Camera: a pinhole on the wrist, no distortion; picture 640 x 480 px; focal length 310.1 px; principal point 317.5 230.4 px. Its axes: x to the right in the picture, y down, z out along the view. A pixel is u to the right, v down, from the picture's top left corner.
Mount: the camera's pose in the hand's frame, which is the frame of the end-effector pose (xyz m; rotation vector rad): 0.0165 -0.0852 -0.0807 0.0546 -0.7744 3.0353
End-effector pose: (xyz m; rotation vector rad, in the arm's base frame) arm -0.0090 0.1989 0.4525 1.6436 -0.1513 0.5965
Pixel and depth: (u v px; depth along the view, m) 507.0 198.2 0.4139
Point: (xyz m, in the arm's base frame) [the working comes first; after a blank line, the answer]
In the camera's frame: 0.2529 -0.0430 0.4139

-0.0024 -0.1094 0.1175
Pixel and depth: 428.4 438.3 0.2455
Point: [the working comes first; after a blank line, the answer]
In the camera's frame: 0.0878 0.1646 0.2455

0.1008 0.1873 0.1115
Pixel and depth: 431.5 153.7 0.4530
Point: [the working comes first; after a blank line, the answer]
In the camera's frame: 0.1665 -0.1120 0.4530

0.0742 -0.1569 0.1926
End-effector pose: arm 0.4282 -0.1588 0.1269 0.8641 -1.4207 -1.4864
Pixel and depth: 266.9 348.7 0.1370
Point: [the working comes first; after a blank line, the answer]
In the camera's frame: -0.0224 0.0523 0.1370

0.3747 -0.2009 -0.0629
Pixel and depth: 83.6 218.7 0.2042
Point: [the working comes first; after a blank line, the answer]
In the camera's frame: -0.1540 -0.0077 0.2042

0.2511 -0.2933 -0.0223
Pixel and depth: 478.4 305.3 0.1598
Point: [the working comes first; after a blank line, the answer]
In the camera's frame: 0.0829 0.0386 0.1598

0.3855 -0.0930 -0.0678
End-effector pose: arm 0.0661 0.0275 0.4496 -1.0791 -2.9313 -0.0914
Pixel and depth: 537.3 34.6 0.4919
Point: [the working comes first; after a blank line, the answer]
In the camera's frame: 0.3487 -0.3106 0.4919

0.2740 -0.1796 -0.0750
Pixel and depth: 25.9 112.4 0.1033
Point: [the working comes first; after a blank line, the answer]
In the camera's frame: -0.0971 -0.0393 0.1033

-0.0882 0.0290 0.4237
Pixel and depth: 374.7 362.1 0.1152
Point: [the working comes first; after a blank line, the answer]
In the camera's frame: 0.0212 0.0489 0.1152

-0.0513 -0.1132 0.4428
